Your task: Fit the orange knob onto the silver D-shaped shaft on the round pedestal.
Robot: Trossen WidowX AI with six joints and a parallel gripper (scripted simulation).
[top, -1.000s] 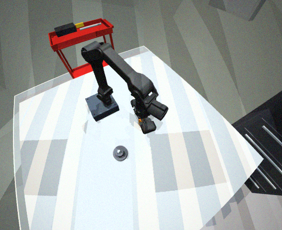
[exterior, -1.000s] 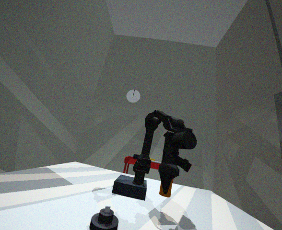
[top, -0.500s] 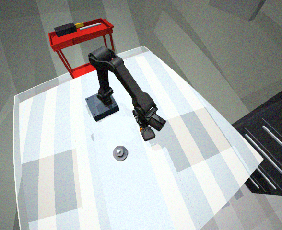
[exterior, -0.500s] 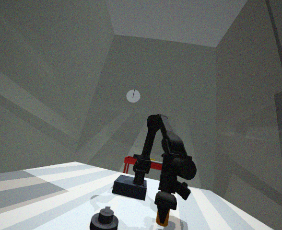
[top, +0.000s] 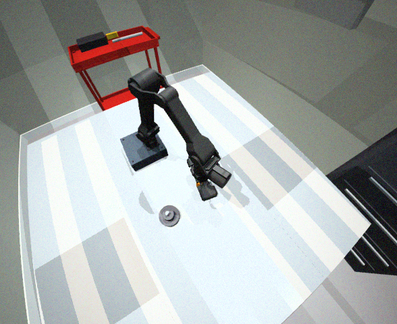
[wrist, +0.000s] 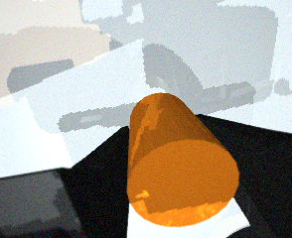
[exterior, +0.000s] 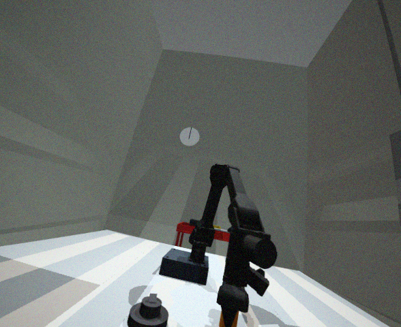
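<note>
Right now my gripper tip is 3 cm below the orange knob. From my gripper tip the other things lie so: round dark pedestal 18 cm to the right, 4 cm ahead, 2 cm above.
</note>
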